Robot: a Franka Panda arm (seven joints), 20 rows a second.
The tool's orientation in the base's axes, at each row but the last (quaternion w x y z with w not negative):
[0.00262, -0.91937, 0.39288, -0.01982]
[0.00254, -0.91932, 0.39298, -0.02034]
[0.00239, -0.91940, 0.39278, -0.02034]
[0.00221, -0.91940, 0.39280, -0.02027]
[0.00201, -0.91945, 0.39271, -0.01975]
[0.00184, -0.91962, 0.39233, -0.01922]
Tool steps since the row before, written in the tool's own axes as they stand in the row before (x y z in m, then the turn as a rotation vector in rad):
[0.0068, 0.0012, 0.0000, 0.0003, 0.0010, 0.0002]
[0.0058, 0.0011, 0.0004, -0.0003, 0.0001, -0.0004]
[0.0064, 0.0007, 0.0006, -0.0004, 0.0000, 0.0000]
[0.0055, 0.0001, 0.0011, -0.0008, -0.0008, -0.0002]
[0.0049, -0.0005, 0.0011, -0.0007, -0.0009, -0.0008]
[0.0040, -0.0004, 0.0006, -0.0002, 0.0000, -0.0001]
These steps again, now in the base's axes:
[0.0038, -0.0057, 0.0002, -0.0005, -0.0009, -0.0002]
[0.0032, -0.0050, -0.0002, -0.0003, 0.0002, 0.0004]
[0.0039, -0.0051, -0.0004, -0.0003, 0.0003, 0.0000]
[0.0038, -0.0041, -0.0009, 0.0000, 0.0011, 0.0002]
[0.0038, -0.0032, -0.0009, 0.0001, 0.0011, 0.0008]
[0.0031, -0.0026, -0.0005, -0.0001, 0.0001, 0.0001]

